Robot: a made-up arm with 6 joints.
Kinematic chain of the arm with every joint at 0, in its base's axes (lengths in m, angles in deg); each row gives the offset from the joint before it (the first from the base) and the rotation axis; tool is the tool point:
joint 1: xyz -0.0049 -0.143 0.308 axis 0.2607 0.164 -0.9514
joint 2: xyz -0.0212 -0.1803 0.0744 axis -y
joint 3: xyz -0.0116 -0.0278 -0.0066 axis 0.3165 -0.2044 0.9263
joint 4: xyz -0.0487 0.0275 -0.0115 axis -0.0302 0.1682 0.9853
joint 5: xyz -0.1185 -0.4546 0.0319 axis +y
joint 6: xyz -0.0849 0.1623 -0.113 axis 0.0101 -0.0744 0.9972
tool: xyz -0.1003 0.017 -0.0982
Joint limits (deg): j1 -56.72..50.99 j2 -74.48..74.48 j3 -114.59..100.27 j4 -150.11..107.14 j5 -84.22..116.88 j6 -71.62..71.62
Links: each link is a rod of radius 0.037 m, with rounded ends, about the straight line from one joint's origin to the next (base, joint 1, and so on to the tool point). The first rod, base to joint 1, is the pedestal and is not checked.
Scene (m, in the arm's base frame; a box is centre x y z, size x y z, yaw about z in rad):
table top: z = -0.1
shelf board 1: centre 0.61 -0.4 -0 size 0.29 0.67 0.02 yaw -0.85
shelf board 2: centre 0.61 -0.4 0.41 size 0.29 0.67 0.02 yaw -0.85
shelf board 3: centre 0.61 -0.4 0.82 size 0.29 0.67 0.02 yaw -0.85
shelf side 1: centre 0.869 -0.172 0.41 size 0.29 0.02 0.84 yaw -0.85
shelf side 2: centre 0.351 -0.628 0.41 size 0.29 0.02 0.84 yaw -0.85
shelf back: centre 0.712 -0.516 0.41 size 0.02 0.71 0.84 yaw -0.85
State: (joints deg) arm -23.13 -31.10 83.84 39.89 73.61 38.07
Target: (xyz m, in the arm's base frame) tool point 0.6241 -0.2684 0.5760
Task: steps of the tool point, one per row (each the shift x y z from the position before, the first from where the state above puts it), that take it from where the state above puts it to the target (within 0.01 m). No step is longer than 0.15 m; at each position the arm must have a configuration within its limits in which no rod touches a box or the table.
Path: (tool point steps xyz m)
1: -0.0575 0.0516 -0.0420
2: -0.0499 0.0604 0.0000
3: -0.0391 0.0548 0.0421
4: 0.0599 0.0041 0.0623
5: 0.0505 0.0278 0.0832
6: 0.0310 0.0476 0.0943
7: 0.0067 0.0587 0.0955
8: 0.0746 -0.0652 -0.0046
9: 0.0500 -0.0766 0.0046

